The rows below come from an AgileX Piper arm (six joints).
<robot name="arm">
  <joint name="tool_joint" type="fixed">
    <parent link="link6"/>
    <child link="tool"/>
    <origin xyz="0 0 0" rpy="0 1.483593 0"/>
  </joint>
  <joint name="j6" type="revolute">
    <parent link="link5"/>
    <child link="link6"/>
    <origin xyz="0.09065 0 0.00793" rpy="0 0 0"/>
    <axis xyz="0.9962 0 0.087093"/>
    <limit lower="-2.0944" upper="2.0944"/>
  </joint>
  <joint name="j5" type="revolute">
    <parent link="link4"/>
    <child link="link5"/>
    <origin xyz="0 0 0" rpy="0 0 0"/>
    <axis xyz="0 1 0"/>
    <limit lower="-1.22" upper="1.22"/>
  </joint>
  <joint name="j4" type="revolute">
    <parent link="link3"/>
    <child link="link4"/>
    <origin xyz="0.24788 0 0.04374" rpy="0 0 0"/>
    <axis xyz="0.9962 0 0.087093"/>
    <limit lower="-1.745" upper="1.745"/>
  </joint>
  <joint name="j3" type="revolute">
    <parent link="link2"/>
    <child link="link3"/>
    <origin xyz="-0.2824 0 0.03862" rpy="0 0 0"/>
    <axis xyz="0 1 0"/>
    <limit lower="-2.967" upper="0"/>
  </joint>
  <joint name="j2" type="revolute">
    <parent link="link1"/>
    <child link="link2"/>
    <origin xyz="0 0 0" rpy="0 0 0"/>
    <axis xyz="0 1 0"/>
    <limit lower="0" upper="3.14"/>
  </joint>
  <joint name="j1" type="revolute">
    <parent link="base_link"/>
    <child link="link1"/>
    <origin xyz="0 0 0.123" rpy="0 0 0"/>
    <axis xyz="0 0 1"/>
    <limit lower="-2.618" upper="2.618"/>
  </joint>
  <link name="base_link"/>
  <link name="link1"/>
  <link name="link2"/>
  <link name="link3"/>
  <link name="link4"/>
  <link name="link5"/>
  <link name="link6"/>
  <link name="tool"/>
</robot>
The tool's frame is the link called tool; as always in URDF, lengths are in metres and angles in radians.
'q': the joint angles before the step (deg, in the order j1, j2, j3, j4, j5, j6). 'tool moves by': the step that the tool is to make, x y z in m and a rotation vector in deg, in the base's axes. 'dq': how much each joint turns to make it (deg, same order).
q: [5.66 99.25 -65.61 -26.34 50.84 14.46]
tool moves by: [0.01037 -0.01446 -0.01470 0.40 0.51 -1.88]
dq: [-2.72 3.23 -0.93 0.00 -2.05 -0.05]
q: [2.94 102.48 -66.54 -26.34 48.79 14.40]
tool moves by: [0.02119 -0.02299 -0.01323 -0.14 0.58 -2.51]
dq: [-3.80 5.31 -4.60 -0.01 -0.57 -1.16]
